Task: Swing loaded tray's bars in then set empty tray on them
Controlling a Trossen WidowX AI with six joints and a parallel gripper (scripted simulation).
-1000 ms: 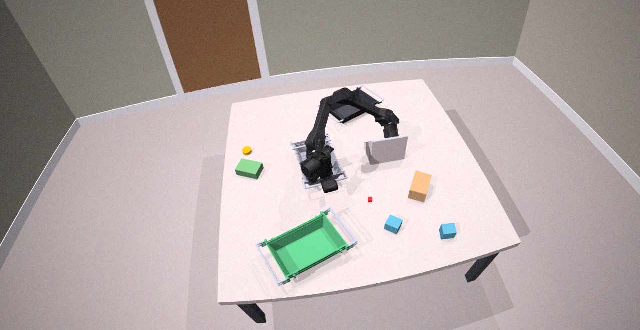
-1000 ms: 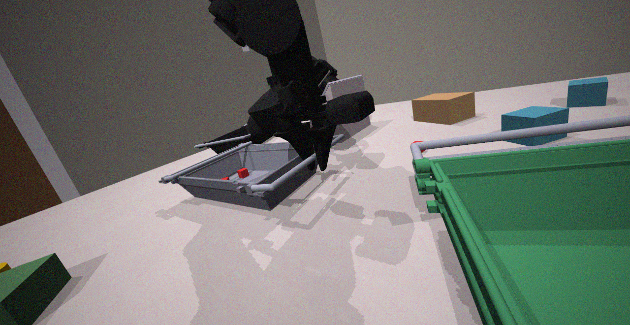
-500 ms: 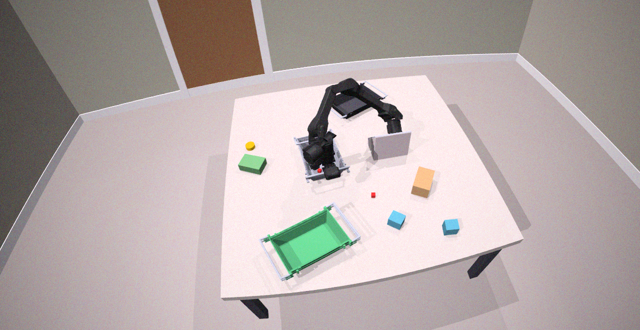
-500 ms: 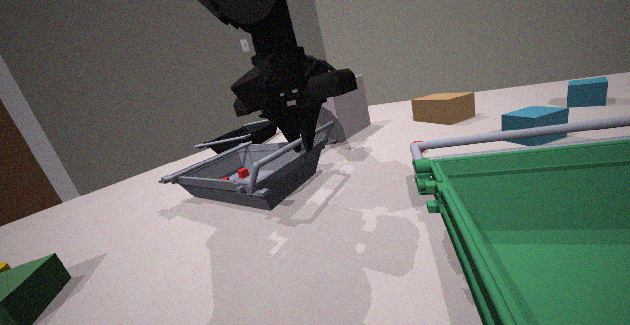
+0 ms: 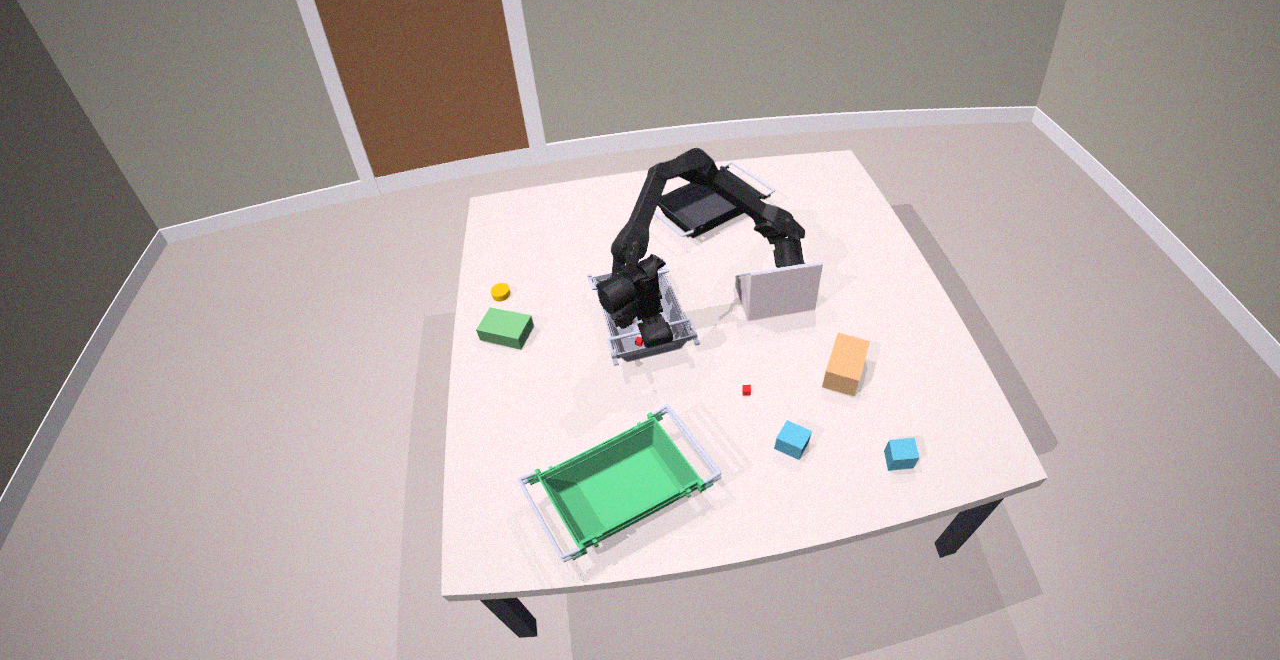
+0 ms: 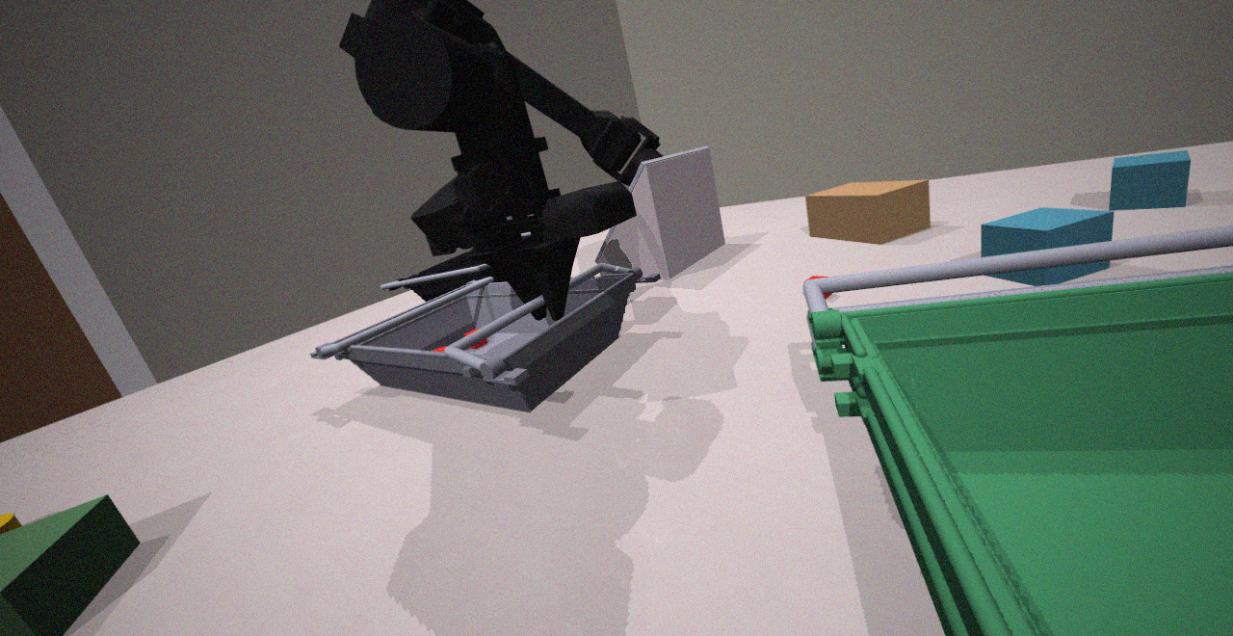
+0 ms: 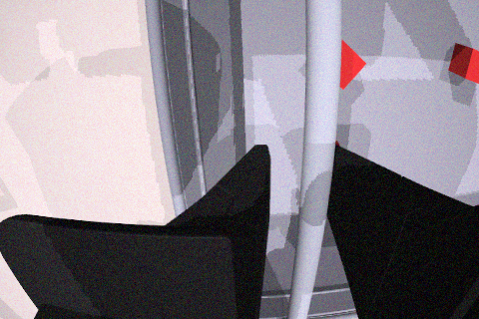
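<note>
The black tray lies 50 cm to the right of my gripper tip and 19 cm behind it. Also, from my gripper tip: red block: 20 cm behind, 14 cm to the left, 4 cm below; yellow disc: 39 cm ahead, 22 cm to the right, 4 cm below; green block: 36 cm ahead, 8 cm to the right, 3 cm below.
</note>
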